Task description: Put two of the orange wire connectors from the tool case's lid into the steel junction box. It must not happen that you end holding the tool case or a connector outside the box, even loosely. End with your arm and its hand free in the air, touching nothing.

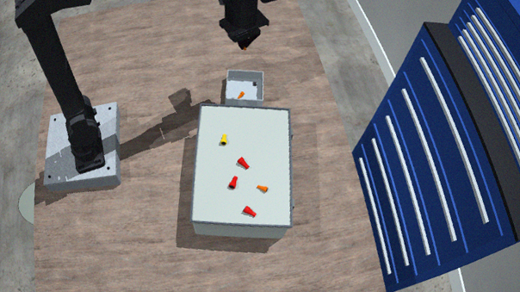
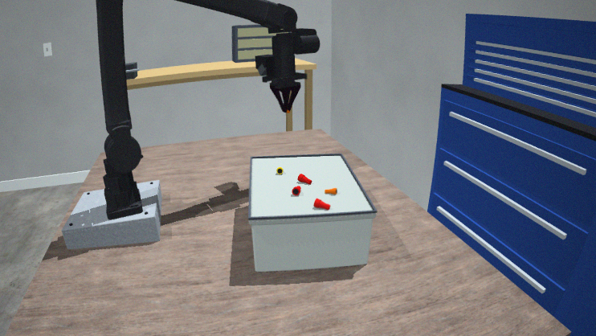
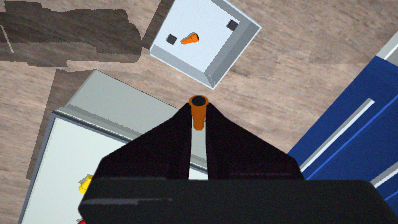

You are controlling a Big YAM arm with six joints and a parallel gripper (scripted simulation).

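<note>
Right now my hand is 20 cm above the junction box floor, 1 cm to the left of it and 1 cm short of it. Also, from my hand: yellow wire connector (20 cm to the right, 11 cm behind, 8 cm below); then tool case (26 cm to the right, 12 cm below, 8 cm behind).
</note>
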